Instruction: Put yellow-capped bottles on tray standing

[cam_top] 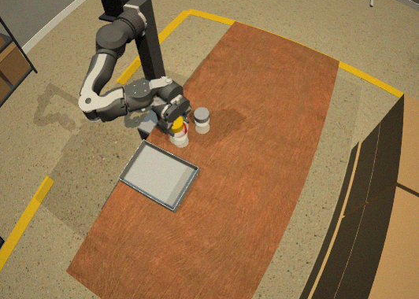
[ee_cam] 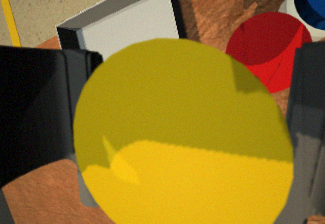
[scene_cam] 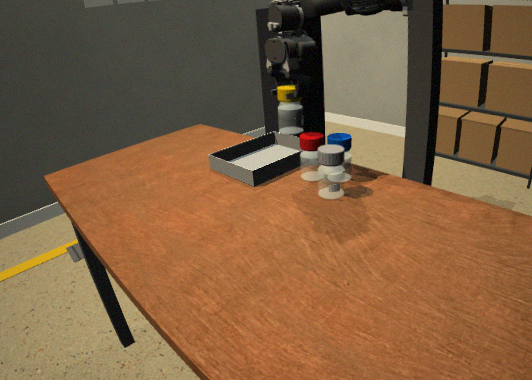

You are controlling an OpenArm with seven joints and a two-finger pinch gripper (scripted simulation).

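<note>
The grey tray lies 190 mm below my hand, 130 mm to the right of it and 20 mm behind it. Round my hand: blue-capped bottle: 160 mm below, 90 mm to the left, 60 mm behind; then yellow-capped bottle: 50 mm below; then red-capped bottle: 160 mm below, 40 mm to the left, 20 mm behind.
</note>
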